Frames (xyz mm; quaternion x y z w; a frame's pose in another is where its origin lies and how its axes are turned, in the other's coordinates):
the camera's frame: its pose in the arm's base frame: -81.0 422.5 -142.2 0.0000 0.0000 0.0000 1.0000
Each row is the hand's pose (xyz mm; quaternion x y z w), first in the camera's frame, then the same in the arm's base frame.
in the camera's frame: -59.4 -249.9 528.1 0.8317 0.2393 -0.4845 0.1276
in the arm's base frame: -140.4 172.6 385.9 0.8317 0.2393 -0.4845 0.1276
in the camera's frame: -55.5 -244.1 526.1 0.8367 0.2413 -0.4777 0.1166
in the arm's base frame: -136.5 178.4 383.9 0.8367 0.2413 -0.4777 0.1166
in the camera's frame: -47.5 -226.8 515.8 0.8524 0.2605 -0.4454 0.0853
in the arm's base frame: -128.5 195.7 373.6 0.8524 0.2605 -0.4454 0.0853
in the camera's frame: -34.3 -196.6 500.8 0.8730 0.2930 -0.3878 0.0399
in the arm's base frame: -115.3 225.9 358.6 0.8730 0.2930 -0.3878 0.0399
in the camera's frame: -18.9 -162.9 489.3 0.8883 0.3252 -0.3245 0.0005
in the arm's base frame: -99.9 259.6 347.1 0.8882 0.3252 -0.3245 0.0005
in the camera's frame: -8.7 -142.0 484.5 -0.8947 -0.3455 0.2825 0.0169
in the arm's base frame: -89.7 280.5 342.3 -0.8947 -0.3455 0.2825 0.0169
